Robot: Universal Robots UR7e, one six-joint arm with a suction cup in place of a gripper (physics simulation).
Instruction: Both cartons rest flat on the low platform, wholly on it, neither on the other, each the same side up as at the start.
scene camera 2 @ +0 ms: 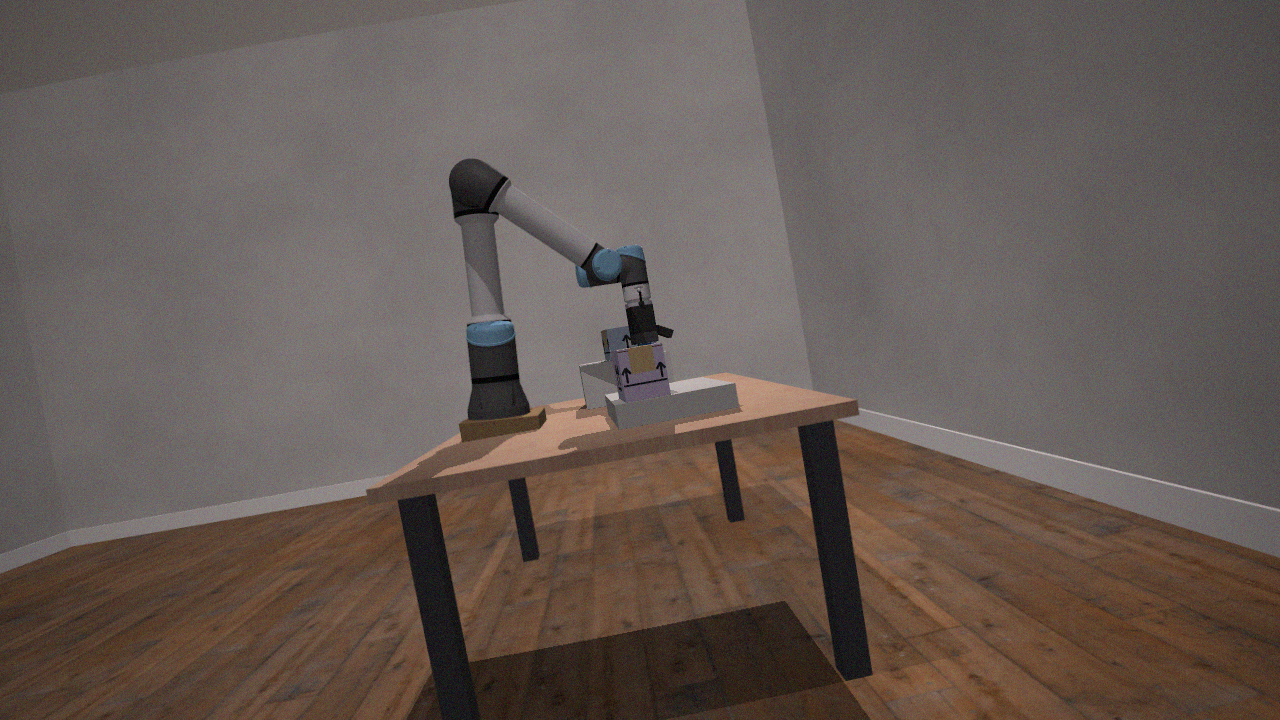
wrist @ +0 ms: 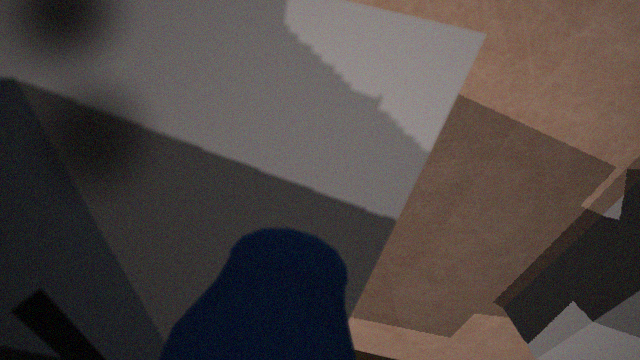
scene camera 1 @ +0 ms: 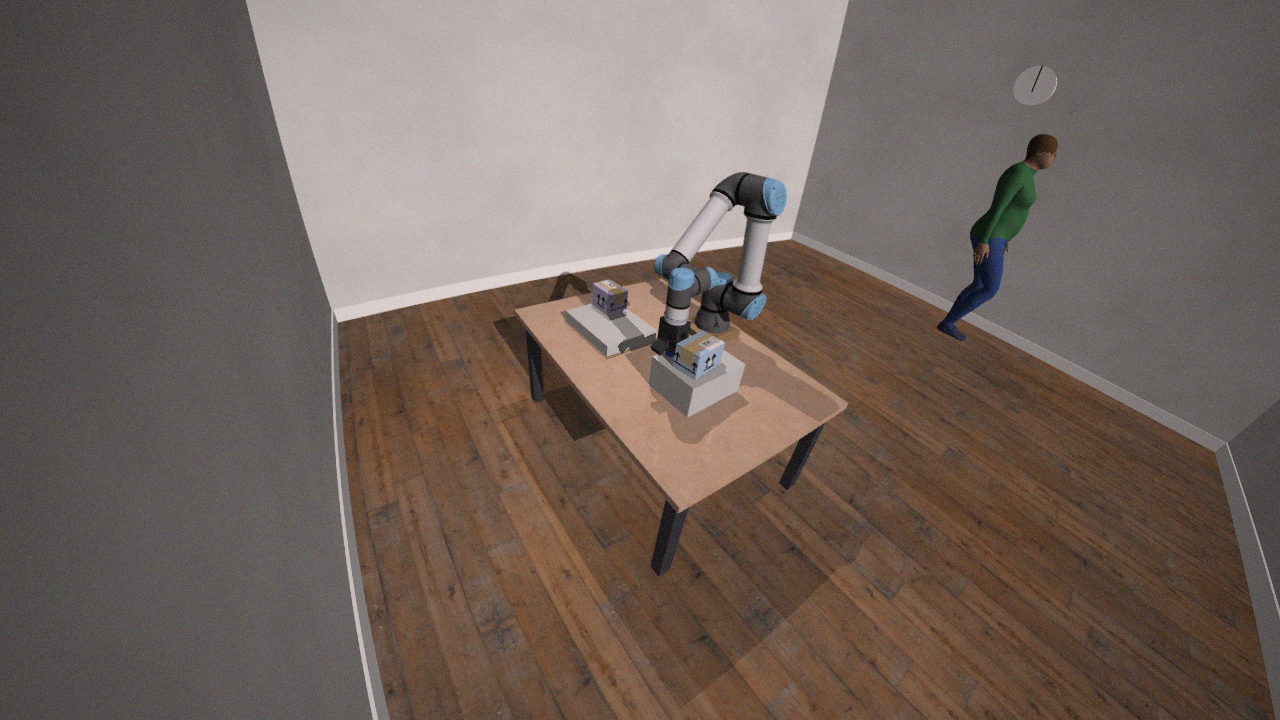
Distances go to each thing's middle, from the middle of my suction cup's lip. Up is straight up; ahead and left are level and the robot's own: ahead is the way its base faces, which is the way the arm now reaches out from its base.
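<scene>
The low grey platform (scene camera 2: 696,396) is 39 cm to the right of my suction cup, 11 cm below it and 6 cm behind it. As for the taller grey block (scene camera 1: 689,396), I find it 8 cm to the left of my suction cup, 7 cm below it and 6 cm behind it.
</scene>
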